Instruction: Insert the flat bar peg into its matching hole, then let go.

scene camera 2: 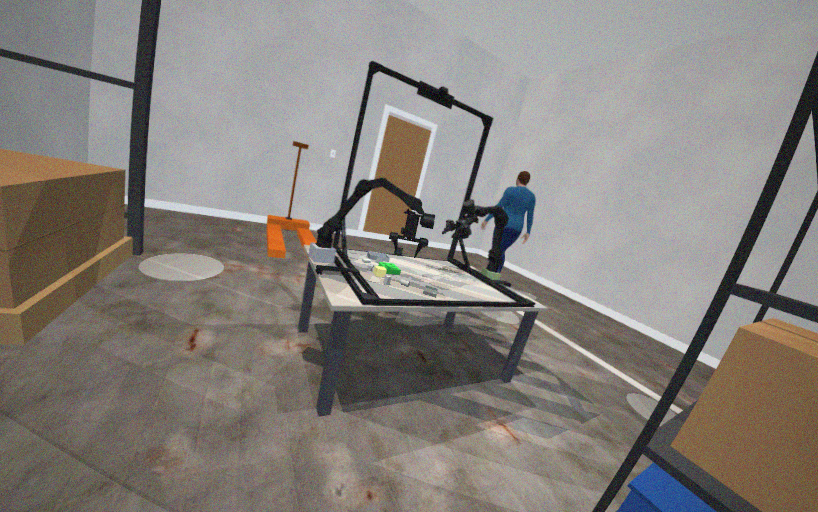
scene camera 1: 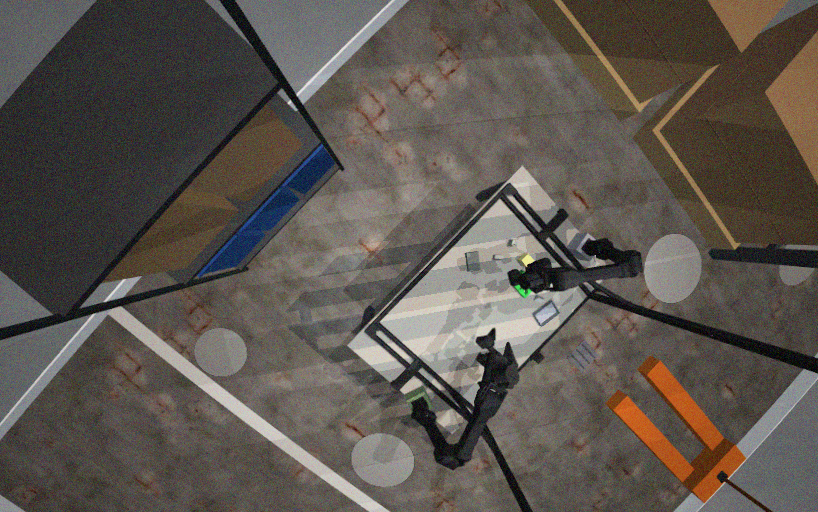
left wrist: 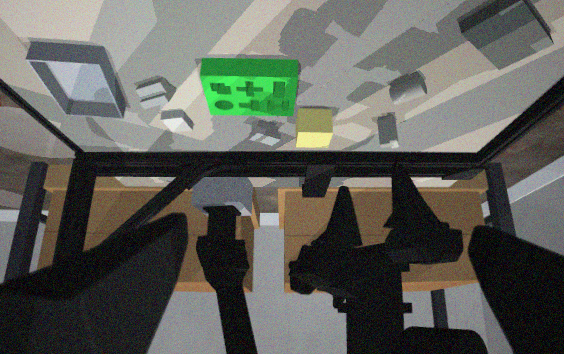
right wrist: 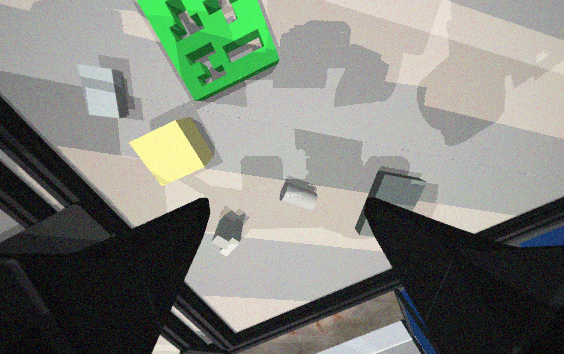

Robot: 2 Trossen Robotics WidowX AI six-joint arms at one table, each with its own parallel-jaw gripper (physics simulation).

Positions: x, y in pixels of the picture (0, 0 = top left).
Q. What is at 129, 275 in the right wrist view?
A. My right gripper.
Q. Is my left gripper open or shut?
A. Open.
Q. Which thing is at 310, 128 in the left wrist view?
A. A yellow cube.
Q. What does the green block with shaped holes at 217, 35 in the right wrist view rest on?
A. The table.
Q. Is my right gripper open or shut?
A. Open.
